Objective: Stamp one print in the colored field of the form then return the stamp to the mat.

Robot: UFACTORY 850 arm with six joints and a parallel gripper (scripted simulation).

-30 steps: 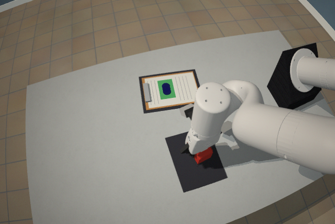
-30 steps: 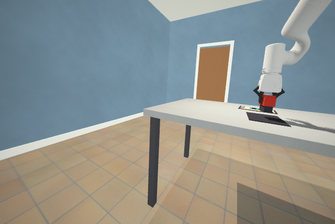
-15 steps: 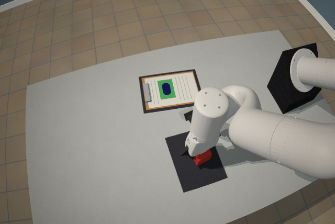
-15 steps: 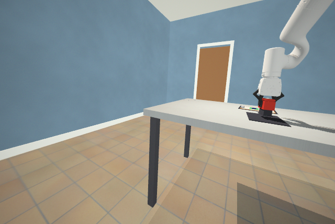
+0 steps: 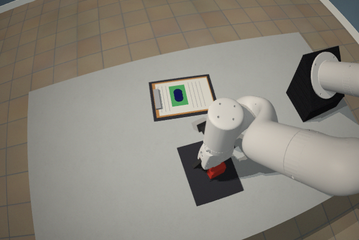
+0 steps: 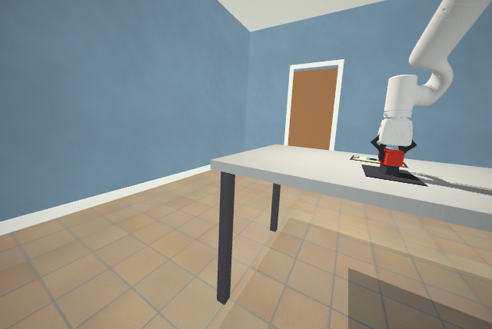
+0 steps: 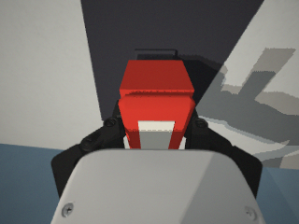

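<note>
My gripper is now 20 mm above the red stamp. Round my hand: dark stamp base: 50 mm below; mat: 70 mm below; form: 20 mm behind, 320 mm to the right, 60 mm below.
</note>
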